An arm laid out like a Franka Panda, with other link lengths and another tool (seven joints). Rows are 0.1 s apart.
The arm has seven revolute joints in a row. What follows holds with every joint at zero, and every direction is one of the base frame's.
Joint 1 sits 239.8 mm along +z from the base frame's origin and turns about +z.
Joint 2 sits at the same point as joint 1 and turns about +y.
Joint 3 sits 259.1 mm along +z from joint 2 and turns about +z.
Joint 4 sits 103.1 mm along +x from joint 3 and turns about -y.
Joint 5 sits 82.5 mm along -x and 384 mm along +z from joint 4 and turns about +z.
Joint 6 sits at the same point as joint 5 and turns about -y.
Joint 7 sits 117 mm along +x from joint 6 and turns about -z.
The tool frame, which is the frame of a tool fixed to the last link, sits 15 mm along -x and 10 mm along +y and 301.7 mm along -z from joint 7; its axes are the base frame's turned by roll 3.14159, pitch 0.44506 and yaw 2.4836 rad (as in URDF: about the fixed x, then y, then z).
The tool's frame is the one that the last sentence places.
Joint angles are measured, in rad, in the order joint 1, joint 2, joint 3, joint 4, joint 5, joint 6, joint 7. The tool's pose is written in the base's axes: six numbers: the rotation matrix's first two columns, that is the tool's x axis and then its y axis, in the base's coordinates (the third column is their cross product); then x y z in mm. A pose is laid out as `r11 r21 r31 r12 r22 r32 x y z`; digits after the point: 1 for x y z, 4 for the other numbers.
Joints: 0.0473 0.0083 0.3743 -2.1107 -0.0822 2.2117 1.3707
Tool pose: 0.0405 0.8944 -0.4455 0.9937 0.0107 0.1118 570.6 259.6 79.1
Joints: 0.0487 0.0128 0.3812 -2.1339 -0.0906 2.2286 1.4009
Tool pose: 0.0516 0.8913 -0.4505 0.9945 -0.0046 0.1048 564.1 261.4 67.0
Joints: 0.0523 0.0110 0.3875 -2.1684 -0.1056 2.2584 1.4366
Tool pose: 0.0662 0.8868 -0.4573 0.9940 -0.0185 0.1080 557.2 262.9 54.8
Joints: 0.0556 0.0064 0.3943 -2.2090 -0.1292 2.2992 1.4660
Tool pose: 0.0733 0.8816 -0.4663 0.9925 -0.0186 0.1209 551.1 264.0 42.9
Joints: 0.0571 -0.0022 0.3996 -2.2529 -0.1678 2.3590 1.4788
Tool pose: 0.0675 0.8770 -0.4758 0.9880 0.0078 0.1546 549.6 264.3 34.7
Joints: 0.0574 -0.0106 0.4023 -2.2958 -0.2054 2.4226 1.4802
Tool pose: 0.0539 0.8744 -0.4821 0.9810 0.0438 0.1891 549.1 264.4 27.8
